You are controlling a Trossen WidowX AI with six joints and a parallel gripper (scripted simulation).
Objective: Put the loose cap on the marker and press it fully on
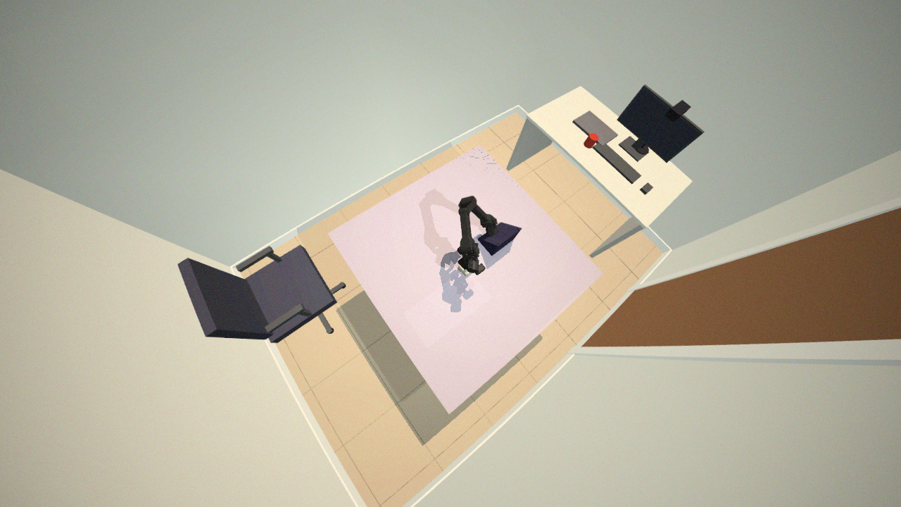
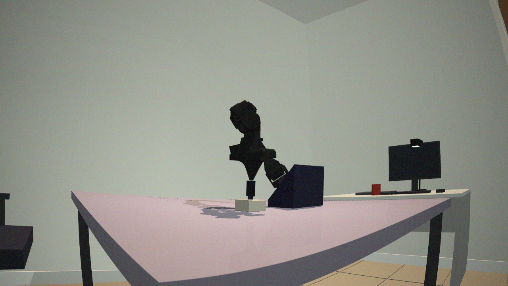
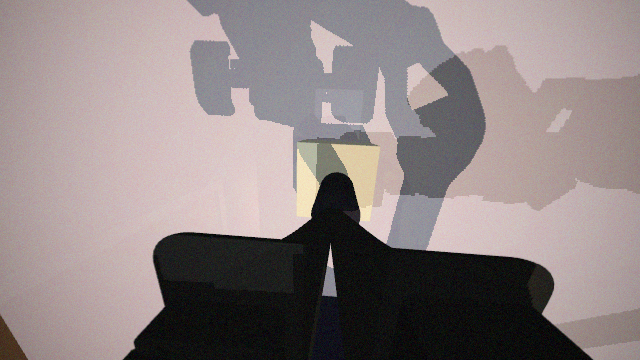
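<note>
Right now the dark marker cap is 30 mm below my gripper tip. Also, from my gripper tip: marker 30 mm below; then cream holder block 90 mm below.
</note>
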